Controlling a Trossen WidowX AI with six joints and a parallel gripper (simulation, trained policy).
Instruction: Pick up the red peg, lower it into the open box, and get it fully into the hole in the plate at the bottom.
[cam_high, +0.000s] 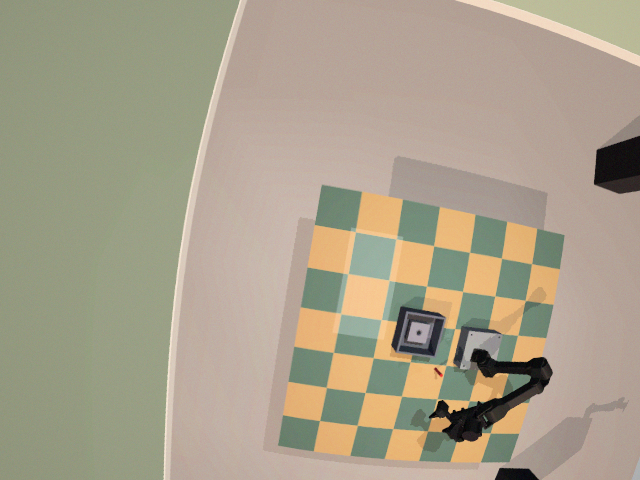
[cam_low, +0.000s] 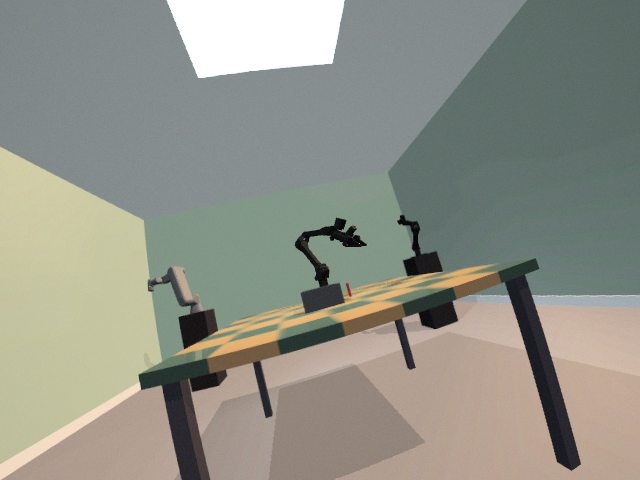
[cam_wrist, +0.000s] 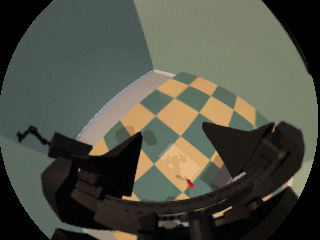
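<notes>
Right now my gripper tip is 220 mm above the red peg, 150 mm to the left of it and 50 mm past it. The rest, counted from my gripper tip: box 330 mm to the right, 240 mm below, 100 mm ahead; grey plate 330 mm to the right, 220 mm below, 100 mm ahead.
</notes>
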